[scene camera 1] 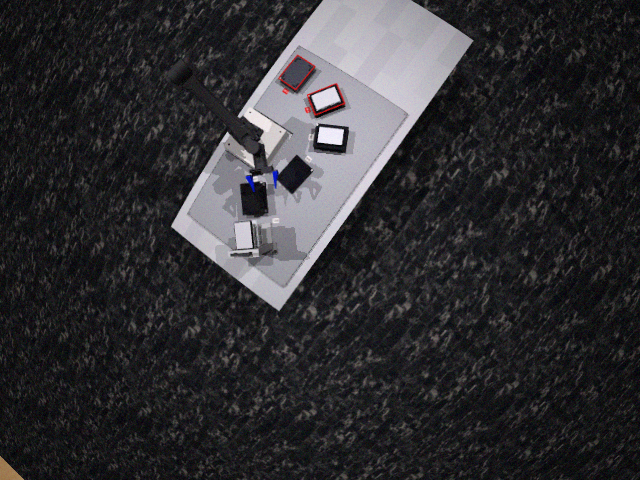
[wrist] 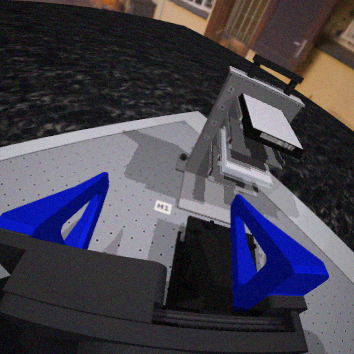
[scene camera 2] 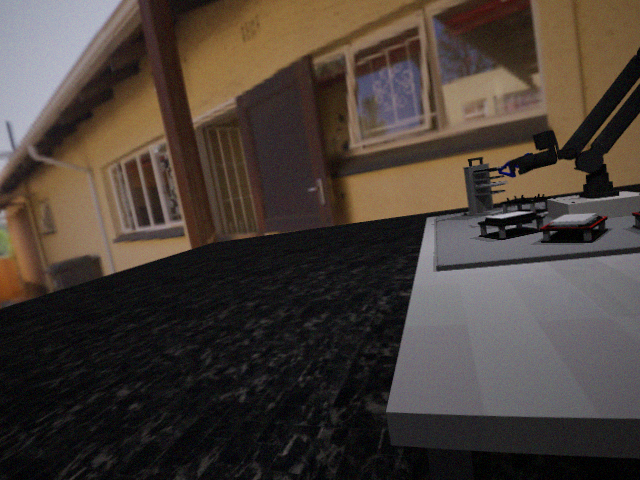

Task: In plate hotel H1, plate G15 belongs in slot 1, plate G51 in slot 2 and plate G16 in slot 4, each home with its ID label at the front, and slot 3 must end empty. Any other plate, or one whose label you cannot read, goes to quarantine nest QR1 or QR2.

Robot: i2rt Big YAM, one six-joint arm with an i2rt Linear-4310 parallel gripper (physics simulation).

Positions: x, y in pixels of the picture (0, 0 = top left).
Scene:
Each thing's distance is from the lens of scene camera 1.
black nest (scene camera 1: 295, 173): 1.39 m

